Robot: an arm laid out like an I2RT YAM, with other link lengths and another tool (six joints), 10 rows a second.
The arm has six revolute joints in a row. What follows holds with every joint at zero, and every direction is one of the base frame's. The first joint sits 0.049 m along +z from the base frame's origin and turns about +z. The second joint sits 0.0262 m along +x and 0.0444 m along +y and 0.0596 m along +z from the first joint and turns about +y. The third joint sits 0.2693 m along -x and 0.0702 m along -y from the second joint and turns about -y. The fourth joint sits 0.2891 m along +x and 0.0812 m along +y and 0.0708 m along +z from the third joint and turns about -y. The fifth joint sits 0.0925 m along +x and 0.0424 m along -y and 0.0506 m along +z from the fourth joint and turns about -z. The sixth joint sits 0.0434 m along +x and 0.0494 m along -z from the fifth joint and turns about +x. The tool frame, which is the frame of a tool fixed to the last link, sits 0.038 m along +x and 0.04 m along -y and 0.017 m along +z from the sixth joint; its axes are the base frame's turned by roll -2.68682, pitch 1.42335 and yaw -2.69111 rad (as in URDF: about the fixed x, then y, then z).
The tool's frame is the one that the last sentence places.
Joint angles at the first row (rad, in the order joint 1, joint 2, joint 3, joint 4, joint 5, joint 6):
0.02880 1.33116 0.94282 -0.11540 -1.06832 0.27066
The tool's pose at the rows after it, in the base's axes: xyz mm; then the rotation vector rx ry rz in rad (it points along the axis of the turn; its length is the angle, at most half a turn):
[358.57, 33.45, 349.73, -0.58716, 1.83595, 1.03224]
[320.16, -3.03, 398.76, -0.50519, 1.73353, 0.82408]
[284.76, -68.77, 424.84, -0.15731, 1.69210, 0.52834]
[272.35, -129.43, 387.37, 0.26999, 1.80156, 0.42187]
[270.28, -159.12, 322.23, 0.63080, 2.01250, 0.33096]
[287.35, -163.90, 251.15, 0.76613, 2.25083, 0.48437]
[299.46, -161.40, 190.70, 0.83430, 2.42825, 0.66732]
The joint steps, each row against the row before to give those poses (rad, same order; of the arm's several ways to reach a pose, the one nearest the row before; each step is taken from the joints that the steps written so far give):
-0.11290 -0.27923 0.00000 0.00117 0.00116 0.01832
-0.10949 -0.16023 -0.00001 -0.00002 0.06142 0.00151
-0.17893 -0.10797 0.00000 -0.00650 0.22351 0.05836
-0.15066 0.02749 -0.00038 -0.14570 0.17284 0.07363
-0.02403 0.09727 0.00001 -0.21364 0.20867 0.00039
-0.00003 0.17092 0.00001 -0.13351 -0.05228 -0.00688
0.00153 0.16821 -0.00001 -0.07629 -0.08584 -0.02785

